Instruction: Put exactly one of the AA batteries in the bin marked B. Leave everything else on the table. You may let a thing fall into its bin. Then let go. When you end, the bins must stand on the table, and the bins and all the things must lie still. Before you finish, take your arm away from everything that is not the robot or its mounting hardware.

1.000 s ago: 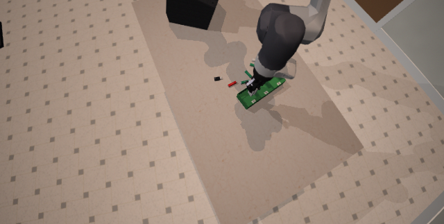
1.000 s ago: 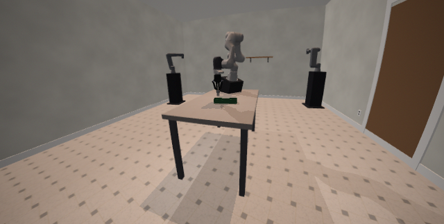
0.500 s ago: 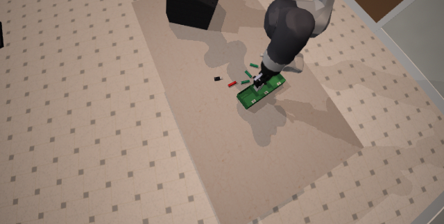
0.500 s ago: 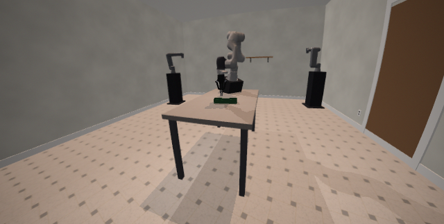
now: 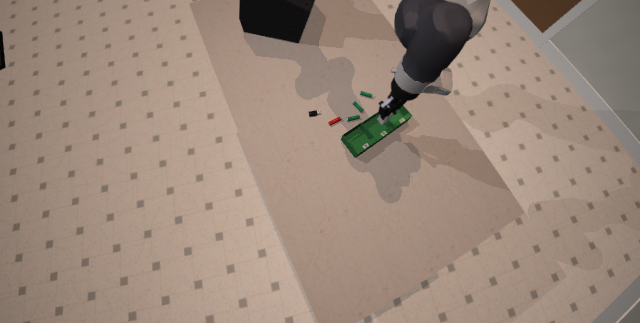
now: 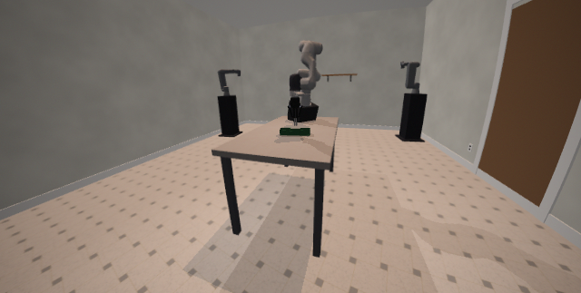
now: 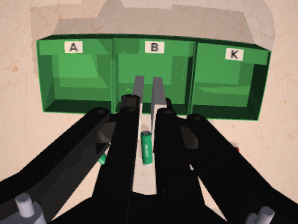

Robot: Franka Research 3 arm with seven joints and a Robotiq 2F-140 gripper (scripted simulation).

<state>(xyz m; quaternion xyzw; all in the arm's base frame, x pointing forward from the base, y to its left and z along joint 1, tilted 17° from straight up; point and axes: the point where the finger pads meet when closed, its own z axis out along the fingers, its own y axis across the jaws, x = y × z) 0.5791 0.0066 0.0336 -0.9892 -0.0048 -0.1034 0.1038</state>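
The green bin lies 90 mm below my hand. Round my hand: green AA battery: 110 mm behind, 100 mm below, 10 mm to the right; black part: 160 mm to the right, 160 mm behind, 100 mm below; red cell: 110 mm to the right, 100 mm below, 100 mm behind.
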